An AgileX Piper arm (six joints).
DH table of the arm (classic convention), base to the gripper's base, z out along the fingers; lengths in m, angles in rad. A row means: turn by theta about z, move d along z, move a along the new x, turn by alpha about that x. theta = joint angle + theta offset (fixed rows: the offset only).
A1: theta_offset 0  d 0.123  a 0  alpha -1.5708
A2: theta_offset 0.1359  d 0  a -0.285  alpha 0
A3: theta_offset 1.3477  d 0  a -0.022  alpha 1.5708
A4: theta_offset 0  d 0.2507  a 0  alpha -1.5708
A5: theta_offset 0  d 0  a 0  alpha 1.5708
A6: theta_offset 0  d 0.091  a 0  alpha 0
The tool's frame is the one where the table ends.
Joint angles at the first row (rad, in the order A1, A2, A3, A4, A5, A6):
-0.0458, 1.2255, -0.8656, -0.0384, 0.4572, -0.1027
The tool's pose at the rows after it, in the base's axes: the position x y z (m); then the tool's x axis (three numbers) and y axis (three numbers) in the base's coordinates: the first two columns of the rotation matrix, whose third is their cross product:
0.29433 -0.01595 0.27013 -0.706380 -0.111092 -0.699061 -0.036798 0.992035 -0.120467
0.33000 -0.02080 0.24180 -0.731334 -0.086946 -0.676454 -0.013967 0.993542 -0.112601
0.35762 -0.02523 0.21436 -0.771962 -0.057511 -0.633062 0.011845 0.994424 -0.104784
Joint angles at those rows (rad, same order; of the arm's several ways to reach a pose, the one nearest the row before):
-0.0458, 1.3983, -0.9270, -0.0693, 0.3994, -0.0800
-0.0528, 1.5629, -0.9897, -0.1132, 0.3319, -0.0188
-0.0573, 1.7038, -1.0607, -0.1637, 0.3239, 0.0534

